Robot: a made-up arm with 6 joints. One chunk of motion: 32 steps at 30 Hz.
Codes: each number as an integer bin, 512 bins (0 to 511) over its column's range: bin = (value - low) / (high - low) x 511, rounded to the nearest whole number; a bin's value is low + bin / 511 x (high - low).
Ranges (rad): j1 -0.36..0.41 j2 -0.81..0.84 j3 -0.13..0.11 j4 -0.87..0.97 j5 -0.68..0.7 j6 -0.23..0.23
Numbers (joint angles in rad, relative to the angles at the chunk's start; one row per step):
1: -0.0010 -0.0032 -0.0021 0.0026 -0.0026 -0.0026
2: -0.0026 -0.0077 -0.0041 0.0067 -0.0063 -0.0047
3: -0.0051 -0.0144 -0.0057 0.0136 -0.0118 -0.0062
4: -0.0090 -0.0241 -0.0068 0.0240 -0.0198 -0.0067
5: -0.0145 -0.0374 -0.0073 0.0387 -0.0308 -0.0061
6: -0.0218 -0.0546 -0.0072 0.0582 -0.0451 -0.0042
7: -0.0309 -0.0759 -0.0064 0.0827 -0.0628 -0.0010
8: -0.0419 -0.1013 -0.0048 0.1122 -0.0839 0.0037
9: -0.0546 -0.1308 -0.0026 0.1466 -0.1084 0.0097
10: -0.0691 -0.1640 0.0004 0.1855 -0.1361 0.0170
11: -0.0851 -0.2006 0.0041 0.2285 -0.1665 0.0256
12: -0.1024 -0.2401 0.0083 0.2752 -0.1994 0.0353
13: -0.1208 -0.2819 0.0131 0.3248 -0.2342 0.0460
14: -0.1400 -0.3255 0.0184 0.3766 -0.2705 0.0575
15: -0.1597 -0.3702 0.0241 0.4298 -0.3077 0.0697
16: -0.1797 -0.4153 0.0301 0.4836 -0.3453 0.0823
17: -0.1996 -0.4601 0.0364 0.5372 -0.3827 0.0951
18: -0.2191 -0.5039 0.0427 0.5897 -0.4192 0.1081
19: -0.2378 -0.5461 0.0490 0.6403 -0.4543 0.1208
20: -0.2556 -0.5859 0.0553 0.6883 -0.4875 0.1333
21: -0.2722 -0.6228 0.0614 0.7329 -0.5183 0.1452
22: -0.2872 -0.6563 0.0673 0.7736 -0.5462 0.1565
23: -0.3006 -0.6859 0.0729 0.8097 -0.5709 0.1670
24: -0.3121 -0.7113 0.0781 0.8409 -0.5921 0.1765
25: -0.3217 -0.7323 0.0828 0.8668 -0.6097 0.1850
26: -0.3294 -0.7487 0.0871 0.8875 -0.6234 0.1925
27: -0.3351 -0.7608 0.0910 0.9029 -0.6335 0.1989
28: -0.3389 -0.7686 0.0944 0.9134 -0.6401 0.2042
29: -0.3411 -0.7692 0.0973 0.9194 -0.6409 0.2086
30: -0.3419 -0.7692 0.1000 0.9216 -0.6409 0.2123
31: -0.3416 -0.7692 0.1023 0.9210 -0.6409 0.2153
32: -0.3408 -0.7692 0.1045 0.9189 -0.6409 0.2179
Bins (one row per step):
1: 238 250 272 242 251 253
2: 237 248 268 243 249 250
3: 236 246 265 245 247 249
4: 233 243 262 248 244 248
5: 229 239 261 252 240 249
6: 224 234 261 258 235 251
7: 218 227 263 265 229 254
8: 211 219 267 273 221 260
9: 203 210 271 282 212 266
10: 193 200 278 293 201 274
11: 182 189 286 305 190 284
12: 171 176 294 318 178 295
13: 159 164 305 332 165 307
14: 146 150 316 346 152 319
15: 133 136 328 361 138 333
16: 120 122 341 376 124 347
17: 106 108 354 391 110 361
18: 94 95 368 405 97 376
19: 81 82 381 419 84 390
20: 69 69 395 433 71 404
21: 58 58 408 445 60 417
22: 48 48 420 456 50 429
23: 39 38 432 466 40 441
24: 32 31 443 475 33 452
25: 25 24 453 482 26 461
26: 20 19 462 488 21 469
27: 17 15 471 492 17 476
28: 14 13 478 495 15 482
29: 13 13 484 497 14 487
30: 12 13 490 498 14 491
31: 12 13 495 497 14 495
32: 13 13 499 497 14 498

